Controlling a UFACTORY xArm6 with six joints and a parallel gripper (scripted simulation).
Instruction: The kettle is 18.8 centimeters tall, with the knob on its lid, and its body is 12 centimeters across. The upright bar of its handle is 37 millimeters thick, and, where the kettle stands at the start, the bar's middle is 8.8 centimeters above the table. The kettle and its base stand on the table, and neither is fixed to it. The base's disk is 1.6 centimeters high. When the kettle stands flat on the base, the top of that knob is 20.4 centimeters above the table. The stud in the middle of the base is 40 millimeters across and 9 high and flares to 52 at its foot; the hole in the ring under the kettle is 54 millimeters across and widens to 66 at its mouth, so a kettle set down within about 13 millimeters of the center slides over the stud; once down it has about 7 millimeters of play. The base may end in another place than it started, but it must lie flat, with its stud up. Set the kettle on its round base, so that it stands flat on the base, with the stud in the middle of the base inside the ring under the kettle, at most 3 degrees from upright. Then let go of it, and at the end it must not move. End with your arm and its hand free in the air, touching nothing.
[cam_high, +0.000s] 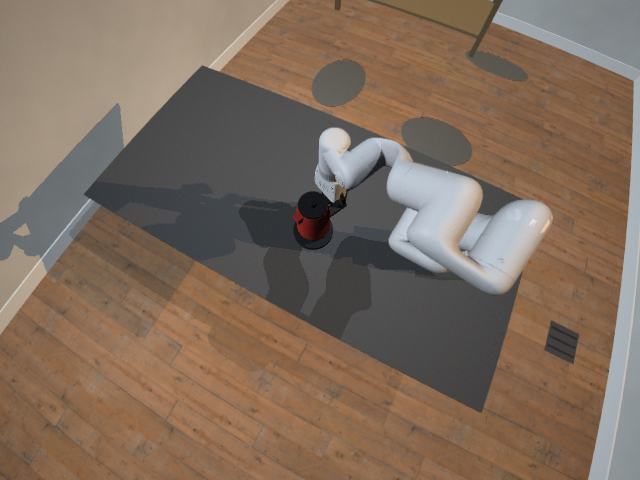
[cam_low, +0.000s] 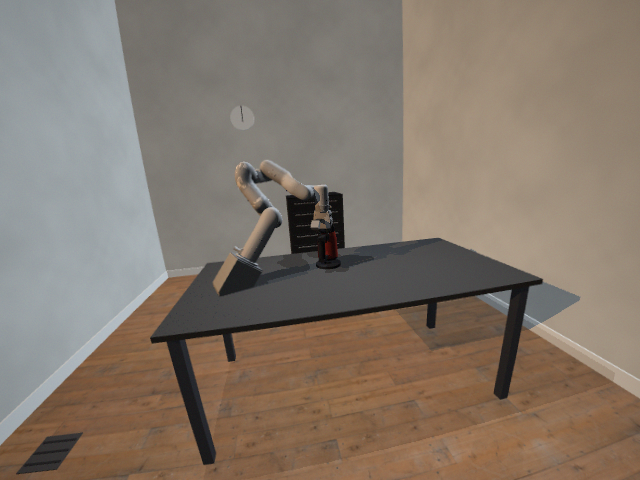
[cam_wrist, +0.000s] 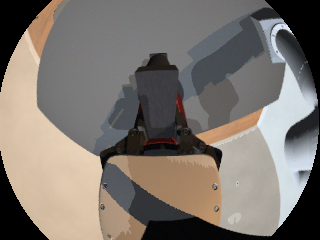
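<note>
Now: the red kettle 10 mm ahead of my hand, 30 mm to the left of it and 50 mm below it. The rest, counted from my hand: round black base (10 mm ahead, 70 mm to the left, 180 mm below).
</note>
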